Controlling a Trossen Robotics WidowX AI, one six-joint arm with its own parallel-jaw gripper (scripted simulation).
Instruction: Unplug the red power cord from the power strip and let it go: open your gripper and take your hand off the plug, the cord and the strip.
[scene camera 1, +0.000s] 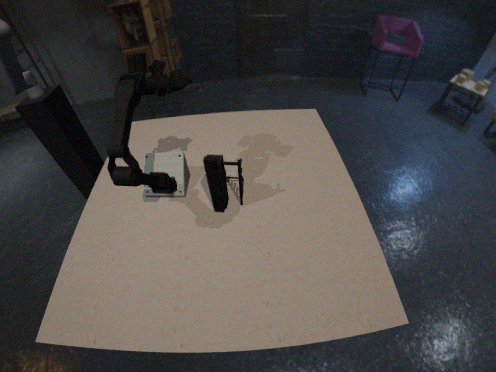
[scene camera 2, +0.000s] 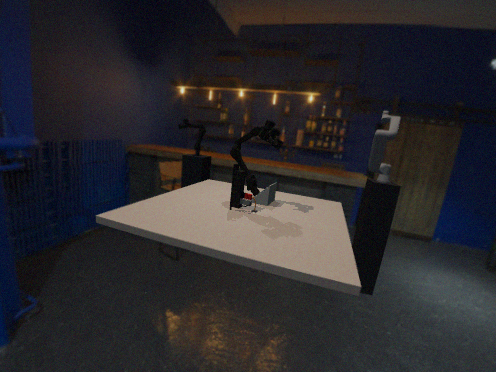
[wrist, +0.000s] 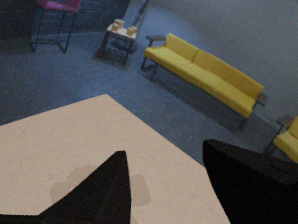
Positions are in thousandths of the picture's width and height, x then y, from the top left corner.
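Observation:
Gripper visible to me: my gripper (scene camera 1: 384, 219), (wrist: 555, 694).

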